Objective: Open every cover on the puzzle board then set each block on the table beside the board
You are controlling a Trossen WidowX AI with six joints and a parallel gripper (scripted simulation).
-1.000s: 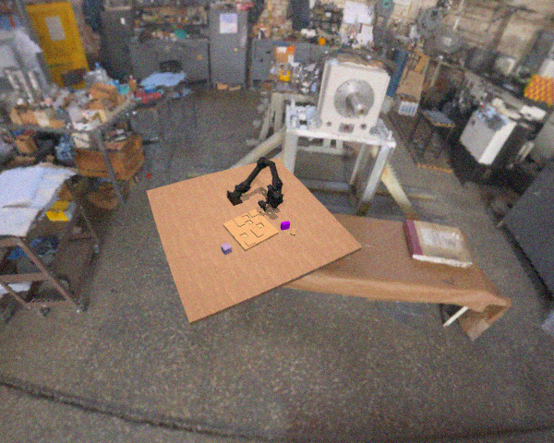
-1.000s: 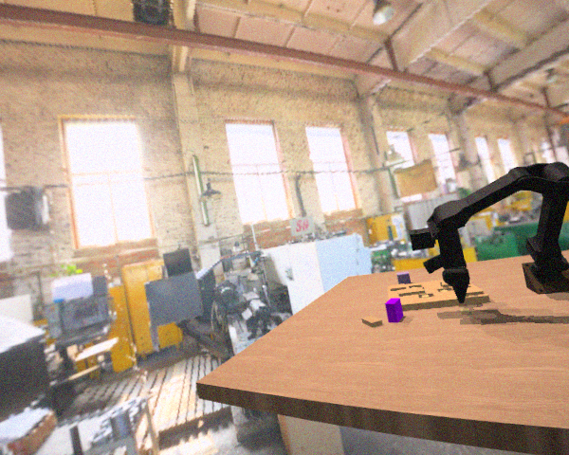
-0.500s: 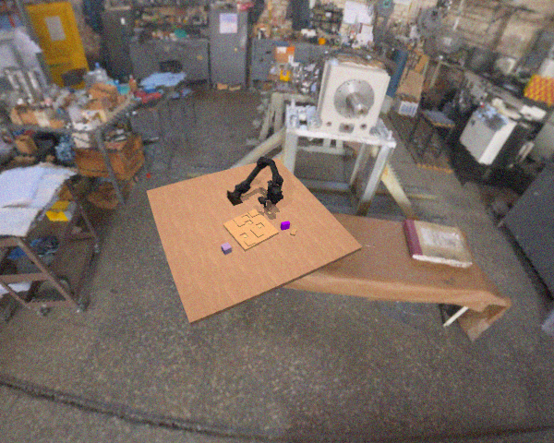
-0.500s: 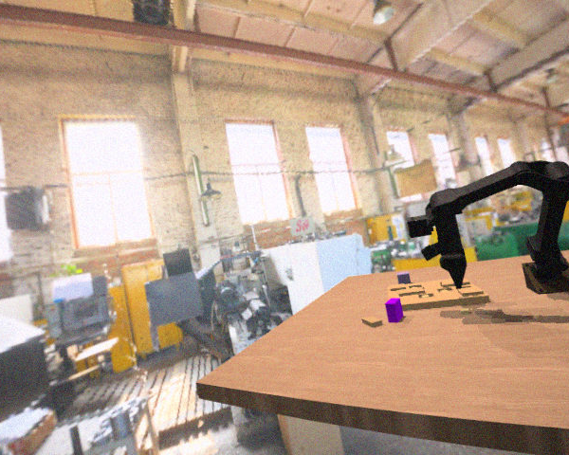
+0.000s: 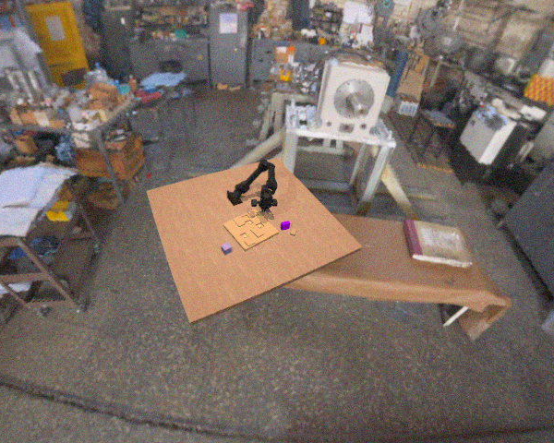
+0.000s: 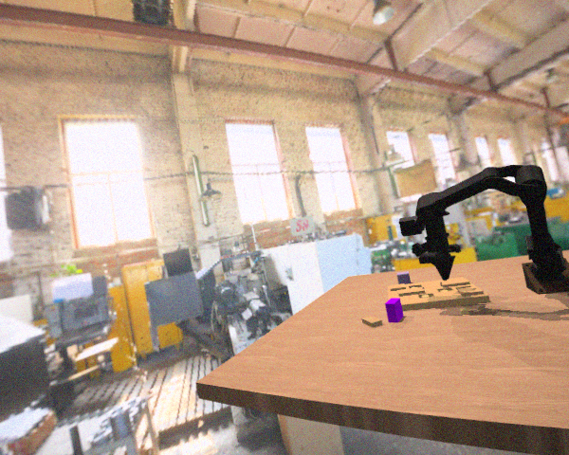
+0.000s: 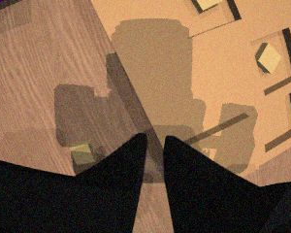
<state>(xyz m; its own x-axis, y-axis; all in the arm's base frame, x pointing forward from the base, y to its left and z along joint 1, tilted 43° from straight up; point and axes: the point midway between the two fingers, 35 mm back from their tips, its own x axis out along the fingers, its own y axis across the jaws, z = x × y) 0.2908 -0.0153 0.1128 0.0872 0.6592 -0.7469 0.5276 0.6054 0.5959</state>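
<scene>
The tan puzzle board lies 140 mm to the right of my gripper tip, 60 mm below it and 40 mm ahead of it. The rest, counted from my gripper tip: lilac block: 400 mm to the right, 110 mm ahead, 60 mm below; then magenta block: 170 mm ahead, 80 mm to the left, 50 mm below.
</scene>
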